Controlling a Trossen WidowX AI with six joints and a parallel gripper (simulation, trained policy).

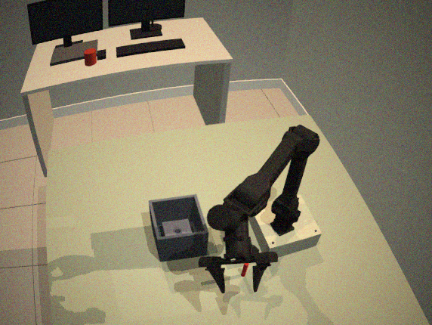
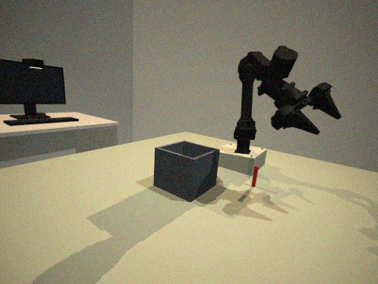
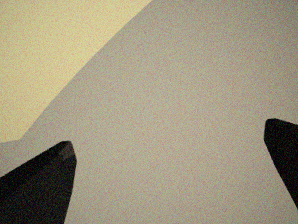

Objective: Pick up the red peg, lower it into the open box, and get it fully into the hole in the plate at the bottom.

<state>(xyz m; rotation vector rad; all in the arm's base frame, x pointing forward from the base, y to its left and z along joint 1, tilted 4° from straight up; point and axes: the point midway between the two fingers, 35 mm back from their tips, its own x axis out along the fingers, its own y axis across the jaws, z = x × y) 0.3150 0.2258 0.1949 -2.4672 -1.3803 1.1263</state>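
Now: the red peg 14 cm behind my gripper tip, 16 cm to the right of it and 23 cm below it. Also, from my gripper tip: pale plate 1 cm behind, 38 cm to the right, 22 cm below.
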